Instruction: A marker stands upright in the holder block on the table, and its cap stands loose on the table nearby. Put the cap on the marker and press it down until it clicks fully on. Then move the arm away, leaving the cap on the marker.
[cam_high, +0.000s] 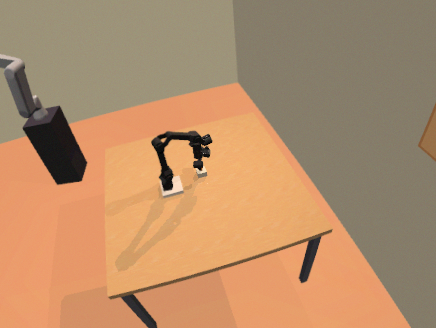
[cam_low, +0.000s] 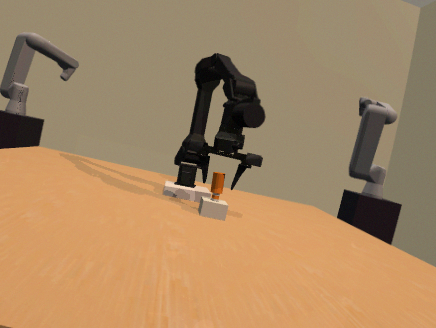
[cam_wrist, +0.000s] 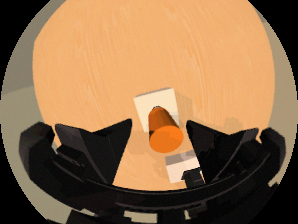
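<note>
Right now my gripper tip is 10 mm below the orange cap. Round my gripper tip: holder block: 60 mm below.
</note>
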